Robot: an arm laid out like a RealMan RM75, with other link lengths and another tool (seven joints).
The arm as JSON. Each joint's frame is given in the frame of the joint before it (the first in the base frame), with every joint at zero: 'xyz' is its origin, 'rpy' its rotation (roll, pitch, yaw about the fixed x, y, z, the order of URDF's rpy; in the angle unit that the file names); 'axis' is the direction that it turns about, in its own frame. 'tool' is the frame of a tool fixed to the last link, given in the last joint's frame.
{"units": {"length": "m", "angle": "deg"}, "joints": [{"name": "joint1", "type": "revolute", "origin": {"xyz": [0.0, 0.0, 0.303], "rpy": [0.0, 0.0, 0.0]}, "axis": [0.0, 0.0, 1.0]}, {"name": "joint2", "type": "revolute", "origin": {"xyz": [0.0, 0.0, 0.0], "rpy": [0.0, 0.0, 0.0]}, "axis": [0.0, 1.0, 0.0]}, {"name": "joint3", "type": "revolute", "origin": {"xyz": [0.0, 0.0, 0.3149], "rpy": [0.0, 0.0, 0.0]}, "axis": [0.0, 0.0, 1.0]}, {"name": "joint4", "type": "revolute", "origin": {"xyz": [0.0, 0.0, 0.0], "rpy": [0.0, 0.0, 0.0]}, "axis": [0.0, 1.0, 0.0]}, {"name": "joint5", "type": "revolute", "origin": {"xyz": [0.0, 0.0, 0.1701], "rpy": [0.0, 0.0, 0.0]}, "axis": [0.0, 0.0, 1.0]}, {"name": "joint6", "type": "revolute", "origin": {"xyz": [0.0, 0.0, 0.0], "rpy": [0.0, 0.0, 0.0]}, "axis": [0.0, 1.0, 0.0]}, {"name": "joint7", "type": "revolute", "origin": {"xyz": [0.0, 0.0, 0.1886], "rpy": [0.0, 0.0, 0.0]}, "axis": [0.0, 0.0, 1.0]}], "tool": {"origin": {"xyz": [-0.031, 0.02, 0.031], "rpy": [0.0, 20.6, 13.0]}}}
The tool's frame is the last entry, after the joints.
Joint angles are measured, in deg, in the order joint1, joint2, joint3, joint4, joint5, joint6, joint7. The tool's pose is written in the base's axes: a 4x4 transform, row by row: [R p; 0 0 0 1], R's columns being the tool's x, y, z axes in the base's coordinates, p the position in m. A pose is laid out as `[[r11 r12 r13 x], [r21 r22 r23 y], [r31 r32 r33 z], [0 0 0 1]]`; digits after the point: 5 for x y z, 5 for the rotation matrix.
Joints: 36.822, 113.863, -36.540, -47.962, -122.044, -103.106, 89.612
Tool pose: [[0.84480 -0.53338 -0.04268 0.19360], [-0.53363 -0.84569 0.00616 0.35275], [-0.03938 0.01757 -0.99907 0.03048], [0 0 0 1]]
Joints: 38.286, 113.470, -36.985, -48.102, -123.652, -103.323, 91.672
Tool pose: [[0.84012 -0.54220 -0.01501 0.19051], [-0.54240 -0.83989 -0.01966 0.35714], [-0.00195 0.02466 -0.99969 0.02951], [0 0 0 1]]
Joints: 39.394, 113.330, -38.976, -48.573, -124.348, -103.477, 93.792
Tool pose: [[0.83974 -0.54278 0.01496 0.18624], [-0.54132 -0.83900 -0.05516 0.35783], [0.04249 0.03822 -0.99837 0.02528], [0 0 0 1]]
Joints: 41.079, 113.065, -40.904, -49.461, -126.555, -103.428, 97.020
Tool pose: [[0.82816 -0.55585 0.07202 0.18384], [-0.54948 -0.83050 -0.09138 0.36192], [0.11061 0.03610 -0.99321 0.02078], [0 0 0 1]]
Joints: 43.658, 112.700, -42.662, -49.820, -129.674, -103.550, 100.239
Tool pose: [[0.81274 -0.56523 0.14127 0.17976], [-0.55060 -0.82443 -0.13098 0.36786], [0.19050 0.02867 -0.98127 0.01591], [0 0 0 1]]
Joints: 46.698, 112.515, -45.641, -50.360, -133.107, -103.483, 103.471
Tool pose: [[0.79429 -0.56108 0.23300 0.17462], [-0.53494 -0.82770 -0.16956 0.37339], [0.28799 0.01004 -0.95758 0.00837], [0 0 0 1]]
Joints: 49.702, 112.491, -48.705, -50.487, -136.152, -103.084, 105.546
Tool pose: [[0.77788 -0.53984 0.32167 0.16918], [-0.50504 -0.84166 -0.19116 0.37854], [0.37393 -0.01376 -0.92735 0.00066], [0 0 0 1]]
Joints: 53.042, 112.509, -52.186, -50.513, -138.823, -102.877, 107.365
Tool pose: [[0.76009 -0.50300 0.41142 0.16116], [-0.46133 -0.86357 -0.20352 0.38318], [0.45766 -0.03511 -0.88844 -0.00650], [0 0 0 1]]
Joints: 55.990, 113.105, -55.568, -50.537, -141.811, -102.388, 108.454
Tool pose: [[0.73644 -0.45662 0.49916 0.15553], [-0.41287 -0.88786 -0.20307 0.38570], [0.53591 -0.05653 -0.84238 -0.01604], [0 0 0 1]]
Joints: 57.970, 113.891, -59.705, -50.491, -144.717, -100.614, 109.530
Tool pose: [[0.69998 -0.40824 0.58598 0.15676], [-0.37619 -0.90822 -0.18336 0.38885], [0.60705 -0.09209 -0.78931 -0.02689], [0 0 0 1]]
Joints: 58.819, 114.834, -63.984, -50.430, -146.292, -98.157, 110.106
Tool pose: [[0.67310 -0.35743 0.64745 0.16014], [-0.34262 -0.92655 -0.15531 0.38998], [0.65540 -0.11729 -0.74612 -0.03871], [0 0 0 1]]
